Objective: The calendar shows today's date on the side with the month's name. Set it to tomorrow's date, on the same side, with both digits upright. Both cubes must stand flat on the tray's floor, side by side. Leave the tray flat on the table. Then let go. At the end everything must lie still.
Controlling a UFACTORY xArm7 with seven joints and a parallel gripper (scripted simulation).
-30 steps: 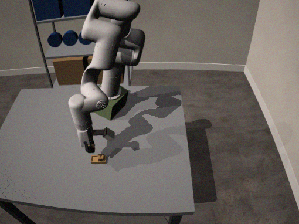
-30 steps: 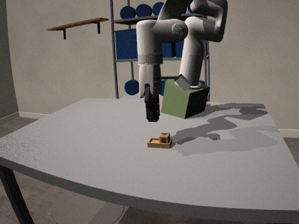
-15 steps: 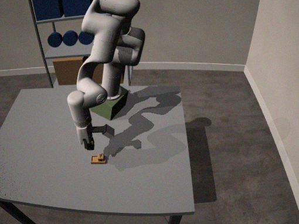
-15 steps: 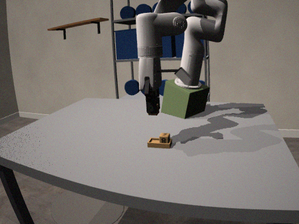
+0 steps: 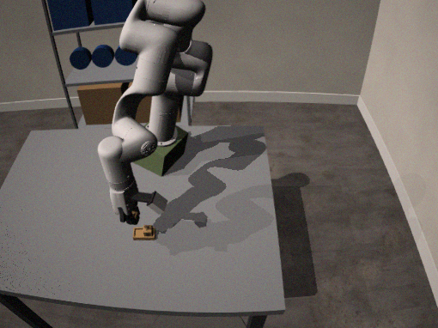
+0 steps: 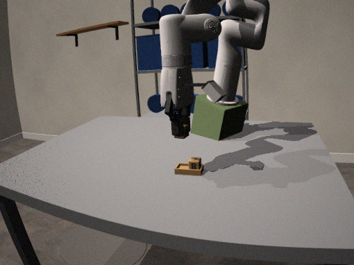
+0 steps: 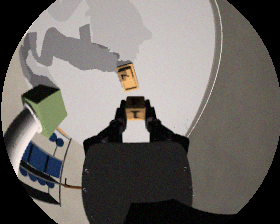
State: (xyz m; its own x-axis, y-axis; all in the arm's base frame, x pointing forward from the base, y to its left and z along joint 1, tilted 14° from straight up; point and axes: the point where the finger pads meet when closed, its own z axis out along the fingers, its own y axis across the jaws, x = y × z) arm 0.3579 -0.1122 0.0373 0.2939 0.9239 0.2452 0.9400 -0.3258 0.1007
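Now: hand 20 mm past the wooden calendar tray, 10 mm to the right of it and 130 mm above it. From my hand the other things lie so: cube 10 mm below.
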